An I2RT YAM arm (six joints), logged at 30 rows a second.
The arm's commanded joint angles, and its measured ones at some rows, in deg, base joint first. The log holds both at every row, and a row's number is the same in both.
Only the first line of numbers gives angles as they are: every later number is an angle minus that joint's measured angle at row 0.
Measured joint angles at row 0:
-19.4, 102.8, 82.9, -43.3, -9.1, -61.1
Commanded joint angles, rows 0 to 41:
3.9, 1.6, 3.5, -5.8, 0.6, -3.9
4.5, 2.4, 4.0, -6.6, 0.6, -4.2
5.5, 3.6, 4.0, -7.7, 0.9, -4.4
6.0, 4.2, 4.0, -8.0, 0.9, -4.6
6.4, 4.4, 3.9, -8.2, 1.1, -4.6
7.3, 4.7, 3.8, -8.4, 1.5, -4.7
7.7, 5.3, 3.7, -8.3, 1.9, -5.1
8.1, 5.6, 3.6, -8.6, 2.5, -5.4
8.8, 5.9, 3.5, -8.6, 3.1, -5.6
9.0, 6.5, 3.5, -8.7, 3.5, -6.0
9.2, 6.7, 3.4, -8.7, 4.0, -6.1
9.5, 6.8, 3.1, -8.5, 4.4, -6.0
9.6, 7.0, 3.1, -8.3, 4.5, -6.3
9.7, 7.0, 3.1, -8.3, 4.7, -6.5
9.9, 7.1, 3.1, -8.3, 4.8, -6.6
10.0, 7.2, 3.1, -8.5, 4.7, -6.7
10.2, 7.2, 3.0, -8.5, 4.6, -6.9
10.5, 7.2, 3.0, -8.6, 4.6, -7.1
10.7, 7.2, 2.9, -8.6, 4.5, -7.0
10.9, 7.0, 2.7, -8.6, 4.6, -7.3
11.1, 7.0, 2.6, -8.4, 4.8, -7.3
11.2, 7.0, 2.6, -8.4, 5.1, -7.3
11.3, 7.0, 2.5, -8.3, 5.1, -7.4
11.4, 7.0, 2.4, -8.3, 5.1, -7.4
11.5, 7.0, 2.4, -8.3, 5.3, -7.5
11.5, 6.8, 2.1, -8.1, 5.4, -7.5
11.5, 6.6, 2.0, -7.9, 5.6, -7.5
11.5, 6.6, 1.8, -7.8, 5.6, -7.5
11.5, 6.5, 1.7, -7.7, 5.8, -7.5
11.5, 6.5, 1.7, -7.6, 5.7, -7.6
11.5, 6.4, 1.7, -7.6, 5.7, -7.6
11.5, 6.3, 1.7, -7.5, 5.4, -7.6
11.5, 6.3, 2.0, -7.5, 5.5, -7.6
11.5, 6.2, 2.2, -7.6, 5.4, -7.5
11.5, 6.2, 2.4, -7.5, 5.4, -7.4
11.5, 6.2, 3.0, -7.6, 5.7, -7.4
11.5, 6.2, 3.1, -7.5, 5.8, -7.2
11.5, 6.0, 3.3, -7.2, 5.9, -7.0
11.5, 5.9, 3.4, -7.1, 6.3, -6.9
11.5, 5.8, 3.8, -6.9, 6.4, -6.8
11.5, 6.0, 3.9, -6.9, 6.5, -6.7
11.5, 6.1, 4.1, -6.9, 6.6, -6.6
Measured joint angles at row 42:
11.2, 8.5, 2.0, -7.4, 5.5, -7.0
